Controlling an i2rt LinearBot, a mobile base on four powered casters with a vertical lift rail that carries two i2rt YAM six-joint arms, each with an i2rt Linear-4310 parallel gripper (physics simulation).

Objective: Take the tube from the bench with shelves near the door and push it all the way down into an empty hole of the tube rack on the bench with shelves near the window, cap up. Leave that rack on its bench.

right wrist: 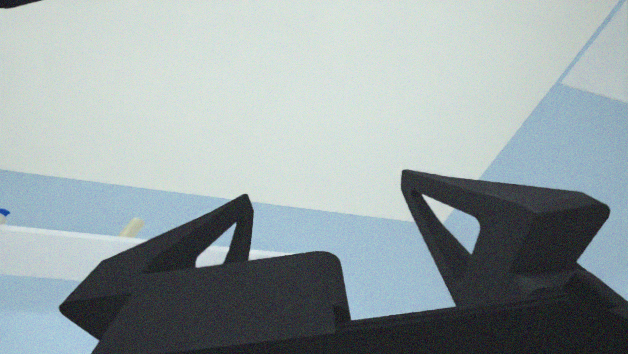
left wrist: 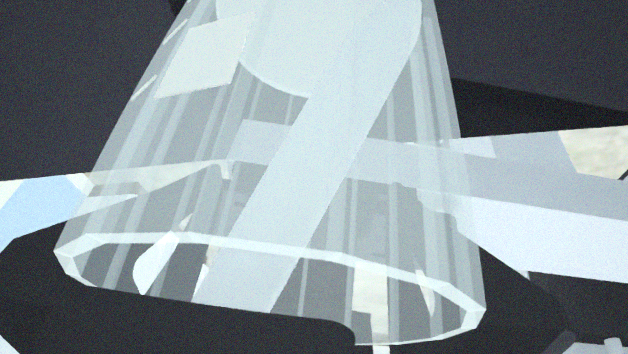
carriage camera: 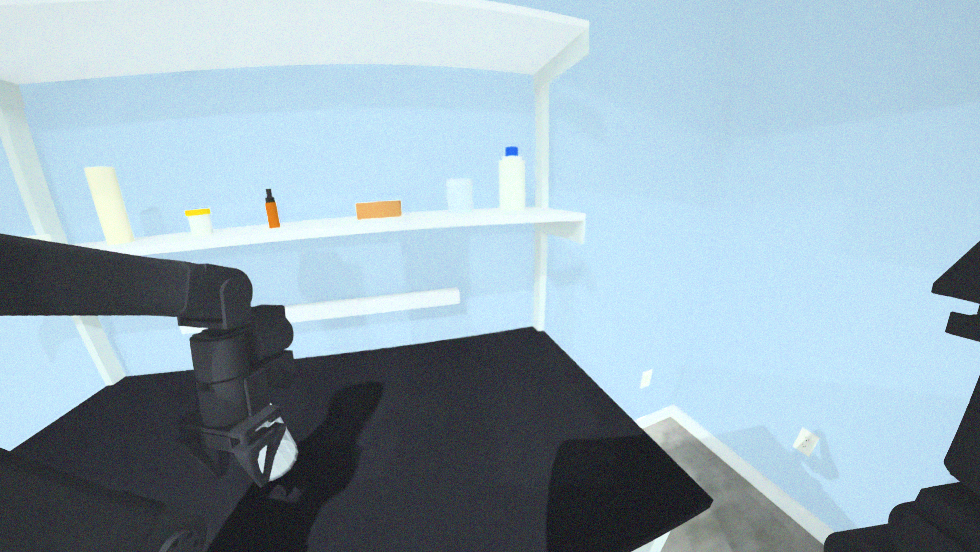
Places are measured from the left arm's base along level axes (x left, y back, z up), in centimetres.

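Where they show: left gripper, fingertip midpoint: (left wrist: 304,186) (carriage camera: 243,479); right gripper, fingertip midpoint: (right wrist: 324,190).
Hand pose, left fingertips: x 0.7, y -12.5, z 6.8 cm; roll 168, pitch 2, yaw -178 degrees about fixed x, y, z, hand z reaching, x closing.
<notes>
After its pixels a point has its place.
The tube (carriage camera: 282,456) @(y -16.6, x -2.7, z 7.2 cm) (left wrist: 320,165) is clear and pale, with long ridges. In the left wrist view it fills the middle, its wide rim towards the bottom. In the carriage view its rounded pale part sticks out between the left fingers, above the black bench top (carriage camera: 438,397) @(y -51.6, x -16.5, z -10.1 cm). My left gripper (carriage camera: 266,466) is shut on the tube and points down. Which end carries the cap I cannot tell. My right gripper (right wrist: 324,190) @(y -2.9, x -67.2, z 43.8 cm) (carriage camera: 943,308) is open and empty, at the right edge of the carriage view. The tube rack does not show in the carriage view.
A shelf (carriage camera: 315,234) @(y -44.8, x 4.1, z 34.4 cm) behind the bench holds a cream cylinder (carriage camera: 109,205) @(y -39.7, x 57.0, z 44.6 cm), a yellow-lidded jar (carriage camera: 200,222) @(y -45.0, x 35.4, z 38.6 cm), an orange bottle (carriage camera: 272,213) @(y -51.4, x 20.0, z 39.0 cm), an orange box (carriage camera: 378,209) @(y -62.9, x -2.1, z 37.7 cm), a clear beaker (carriage camera: 459,194) @(y -68.9, x -22.3, z 40.5 cm) and a blue-capped bottle (carriage camera: 511,183) @(y -74.6, x -36.1, z 43.1 cm). Another shelf (carriage camera: 308,34) @(y -57.7, x 9.8, z 79.4 cm) is above. A wall stands at right.
</notes>
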